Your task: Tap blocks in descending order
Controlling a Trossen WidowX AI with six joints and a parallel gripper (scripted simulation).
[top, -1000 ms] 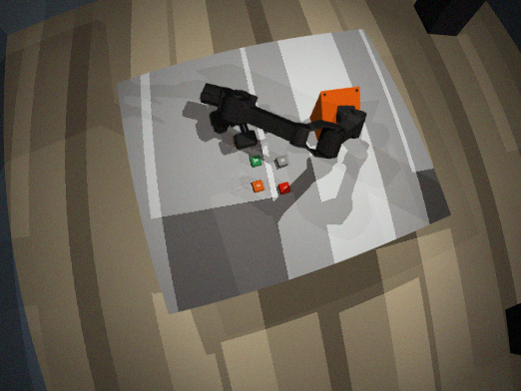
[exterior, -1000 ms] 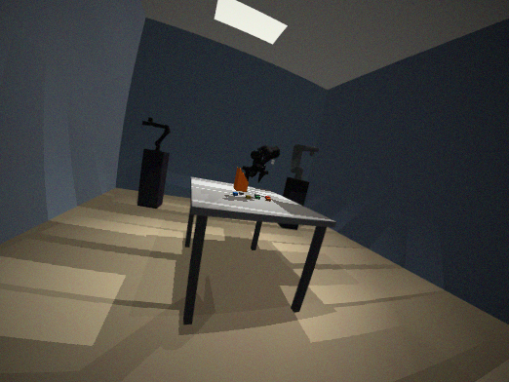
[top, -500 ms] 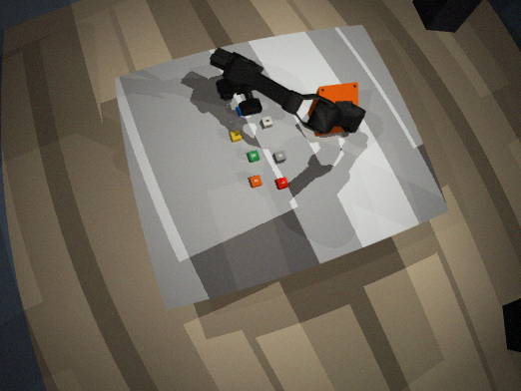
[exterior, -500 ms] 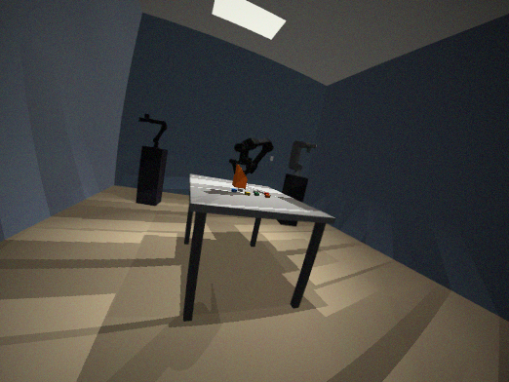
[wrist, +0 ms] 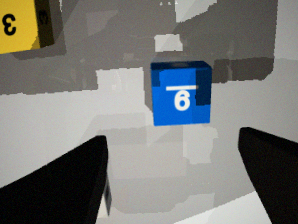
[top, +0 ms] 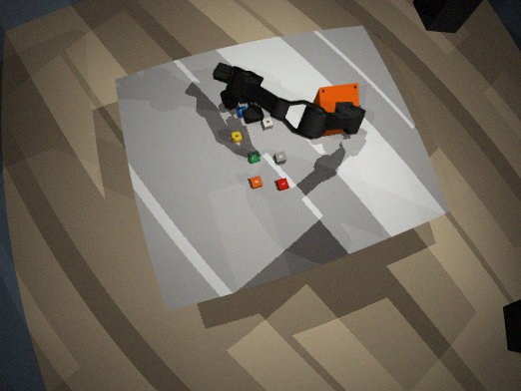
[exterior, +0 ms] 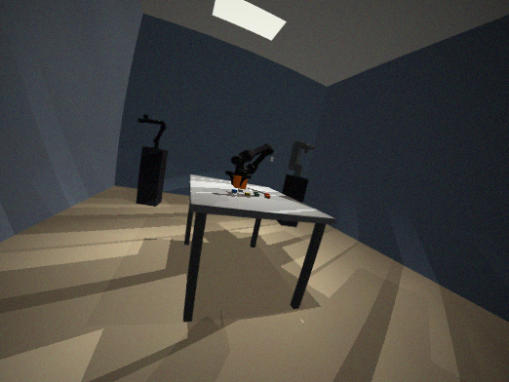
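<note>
Now: gripper tip 4 cm above the blue block, 1 cm to the left of it and 1 cm short of it. Also, from my gripper tip: yellow block: 9 cm to the left, 4 cm below, 4 cm ahead; white block: 7 cm behind, 5 cm to the left, 4 cm below; green block: 17 cm to the left, 4 cm below.
</note>
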